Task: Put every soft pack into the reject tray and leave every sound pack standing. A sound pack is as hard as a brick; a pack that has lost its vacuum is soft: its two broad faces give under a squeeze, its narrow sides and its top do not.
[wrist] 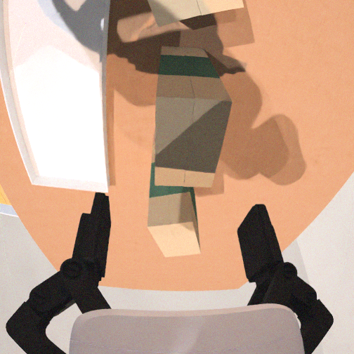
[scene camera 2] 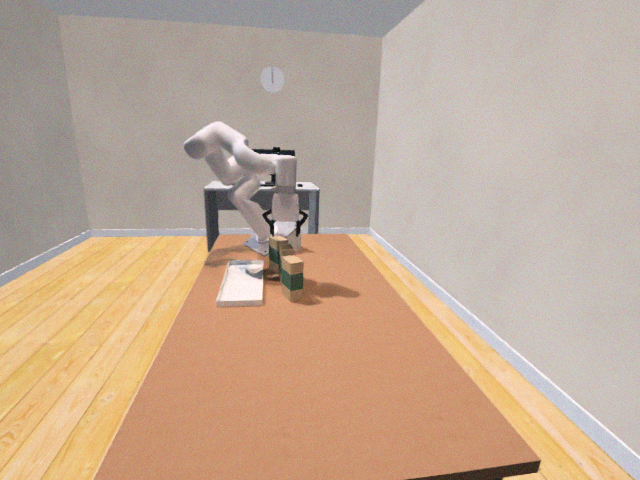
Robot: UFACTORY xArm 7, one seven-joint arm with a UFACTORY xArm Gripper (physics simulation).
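Where they show: gripper, between the fingertips: point(scene camera 2: 285, 235); arm's base, origin of its link: point(scene camera 2: 267, 234).
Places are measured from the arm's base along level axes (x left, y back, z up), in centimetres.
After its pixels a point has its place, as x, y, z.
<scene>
Three tan packs with green bands stand in a row beside the white reject tray point(scene camera 2: 240, 302) @[-3.8, -66.5, -5.2] point(wrist: 108, 150). In the wrist view, one pack point(wrist: 175, 240) is lowest in the picture, another point(wrist: 192, 115) partly covers it, and a third point(wrist: 200, 7) is cut off at the top edge. In the scene view, a front pack point(scene camera 2: 292, 280) @[13.4, -62.9, 1.2] and a back pack point(scene camera 2: 276, 253) @[6.5, -36.3, 2.0] show, with one between them point(scene camera 2: 286, 250) @[10.9, -49.0, 7.4] partly hidden. My gripper point(scene camera 2: 285, 235) @[10.3, -46.2, 12.3] point(wrist: 180, 213) is open and empty, pointing down above the back of the row; its exact height is unclear. Softness cannot be seen.
The packs stand close to the tray's right side on the brown table point(scene camera 2: 310, 372) @[18.1, -100.9, -6.6] point(wrist: 135, 270). Shadows fall across the tray and the table. A grey desk point(scene camera 2: 210, 217) with dark equipment stands behind the arm, and walls rise at the back and right.
</scene>
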